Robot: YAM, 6 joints.
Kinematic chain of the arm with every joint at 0, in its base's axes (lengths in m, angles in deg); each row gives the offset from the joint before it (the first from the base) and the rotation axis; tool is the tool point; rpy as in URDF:
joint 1: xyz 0 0 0.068 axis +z
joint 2: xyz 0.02 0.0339 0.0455 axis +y
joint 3: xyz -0.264 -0.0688 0 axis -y
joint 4: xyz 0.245 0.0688 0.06 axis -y
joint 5: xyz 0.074 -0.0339 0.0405 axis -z
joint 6: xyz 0.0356 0 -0.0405 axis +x
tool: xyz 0 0 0 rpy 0 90 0
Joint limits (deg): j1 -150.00..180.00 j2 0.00..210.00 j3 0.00..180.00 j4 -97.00..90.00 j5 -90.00..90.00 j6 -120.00..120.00
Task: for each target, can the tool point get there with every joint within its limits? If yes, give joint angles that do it. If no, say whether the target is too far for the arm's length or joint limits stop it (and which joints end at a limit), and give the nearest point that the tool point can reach.
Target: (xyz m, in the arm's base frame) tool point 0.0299 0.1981 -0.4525
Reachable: no: joint limits stop it (at a limit: joint 2) | nearest point 0.0311 0.2063 -0.3781 | short by 0.075 m
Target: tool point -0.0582 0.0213 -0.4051
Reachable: no: joint limits stop it (at a limit: joint 2) | nearest point -0.0857 0.0314 -0.3443 | short by 0.067 m
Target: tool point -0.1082 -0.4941 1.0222
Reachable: no: too far | nearest point -0.0674 -0.3078 0.6654 | short by 0.405 m
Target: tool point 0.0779 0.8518 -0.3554
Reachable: no: too far | nearest point 0.0515 0.5634 -0.1928 | short by 0.332 m
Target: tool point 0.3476 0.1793 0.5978
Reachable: yes | joints 27.72 122.94 147.87 48.81 4.72 36.06
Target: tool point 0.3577 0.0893 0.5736
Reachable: yes | joints 19.01 125.97 150.77 68.45 64.42 25.34
